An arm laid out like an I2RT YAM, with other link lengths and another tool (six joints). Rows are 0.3 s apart.
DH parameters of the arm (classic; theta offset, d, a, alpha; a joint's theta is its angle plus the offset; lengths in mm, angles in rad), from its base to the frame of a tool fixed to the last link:
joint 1: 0 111.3 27.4 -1.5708
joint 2: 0 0 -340.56 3.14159
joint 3: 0.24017 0 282.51 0
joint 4: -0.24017 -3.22 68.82 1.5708
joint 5: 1.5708 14.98 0 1.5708
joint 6: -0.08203 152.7 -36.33 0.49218
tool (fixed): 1.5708 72.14 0 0
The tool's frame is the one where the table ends.
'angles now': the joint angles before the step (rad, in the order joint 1, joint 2, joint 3, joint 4, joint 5, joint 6). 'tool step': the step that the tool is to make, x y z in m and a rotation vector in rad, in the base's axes. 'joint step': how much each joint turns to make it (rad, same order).
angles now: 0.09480, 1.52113, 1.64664, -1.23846, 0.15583, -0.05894
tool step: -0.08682, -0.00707, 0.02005, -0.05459, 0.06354, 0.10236
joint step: -0.00723, -0.15755, -0.01678, -0.19036, -0.00189, -0.12129
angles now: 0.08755, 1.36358, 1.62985, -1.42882, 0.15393, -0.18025
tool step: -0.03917, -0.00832, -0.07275, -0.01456, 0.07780, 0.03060
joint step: -0.03319, -0.12665, -0.32882, 0.13274, -0.01489, -0.06332
